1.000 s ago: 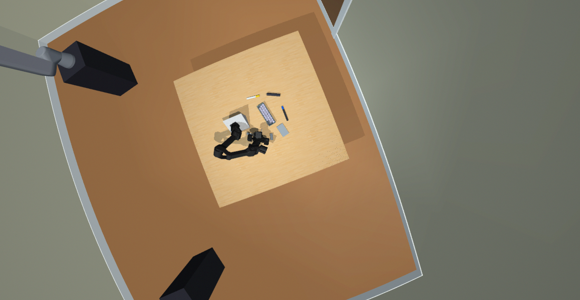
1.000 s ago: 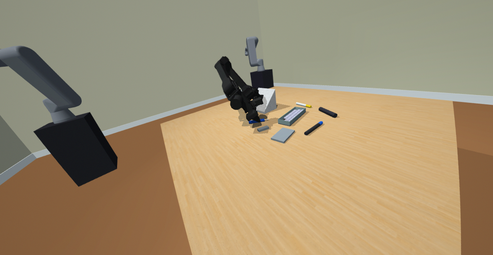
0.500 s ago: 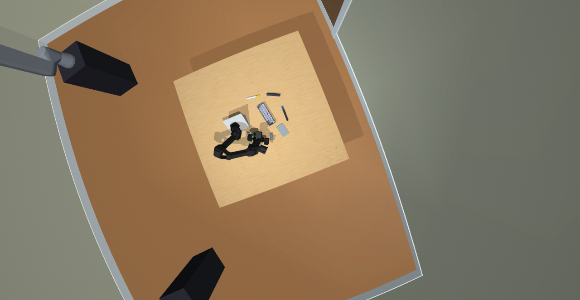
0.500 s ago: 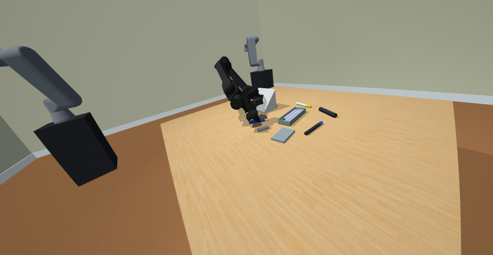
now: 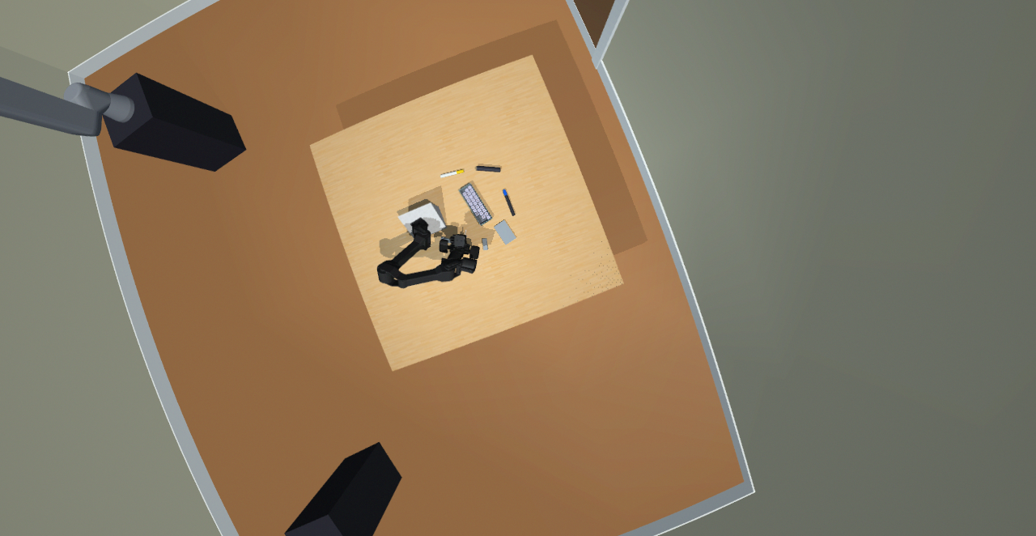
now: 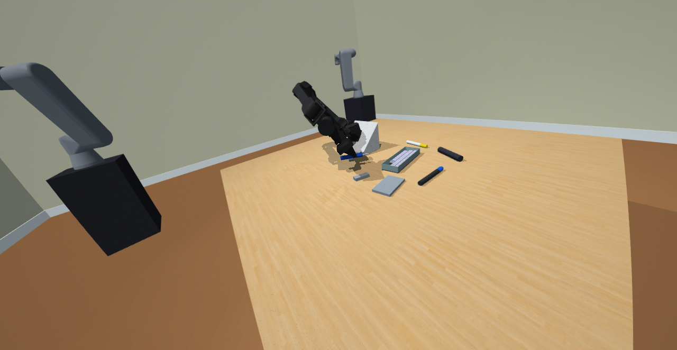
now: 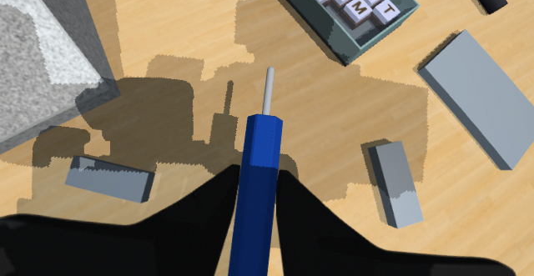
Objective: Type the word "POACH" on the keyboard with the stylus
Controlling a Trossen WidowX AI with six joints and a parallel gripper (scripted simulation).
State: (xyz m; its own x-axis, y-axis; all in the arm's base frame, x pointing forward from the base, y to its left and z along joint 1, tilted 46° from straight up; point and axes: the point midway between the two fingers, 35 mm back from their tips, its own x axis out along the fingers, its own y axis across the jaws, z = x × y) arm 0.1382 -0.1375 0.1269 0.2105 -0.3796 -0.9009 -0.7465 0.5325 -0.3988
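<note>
The blue stylus is 10 mm ahead of my gripper tip and 10 mm to the left of it. From my gripper tip the other things lie so: small grey block (80 mm ahead, 60 mm to the right, 50 mm below); flat grey plate (200 mm ahead, 60 mm to the right, 50 mm below); grey stylus tip (30 mm ahead, 40 mm to the left).
</note>
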